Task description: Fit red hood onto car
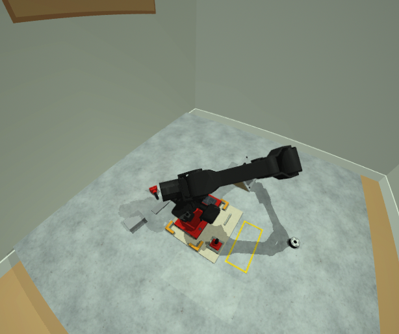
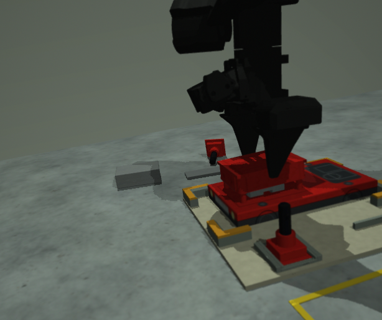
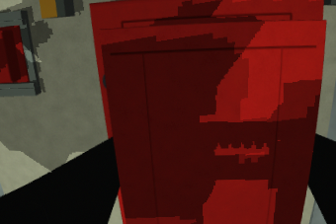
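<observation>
My gripper tip is 30 mm above the engine block. Also, from my gripper tip: small wheel: 380 mm to the left, 150 mm behind, 40 mm below; grey strip: 160 mm to the right, 50 mm below, 10 mm ahead; red hood: right at my gripper tip.
</observation>
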